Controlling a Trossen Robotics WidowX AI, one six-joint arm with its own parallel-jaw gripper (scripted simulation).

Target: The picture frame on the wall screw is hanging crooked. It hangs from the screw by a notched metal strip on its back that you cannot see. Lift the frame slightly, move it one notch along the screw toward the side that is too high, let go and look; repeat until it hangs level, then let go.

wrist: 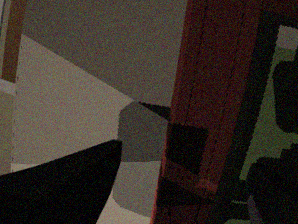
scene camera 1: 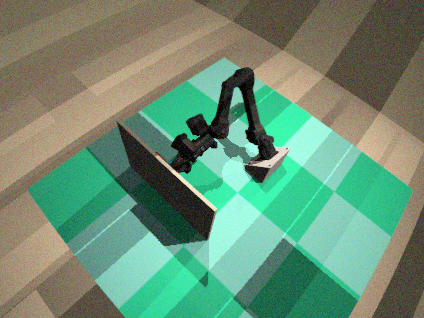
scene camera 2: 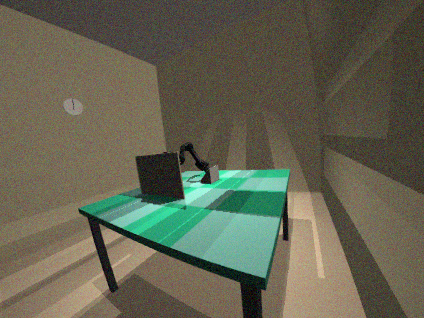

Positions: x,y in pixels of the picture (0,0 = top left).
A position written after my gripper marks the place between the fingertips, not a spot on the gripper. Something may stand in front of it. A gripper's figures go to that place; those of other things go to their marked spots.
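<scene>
Distances from the lens: my gripper (wrist: 185,163), 0.10 m from the lens; a picture frame (wrist: 227,110), 0.07 m from the lens.
</scene>
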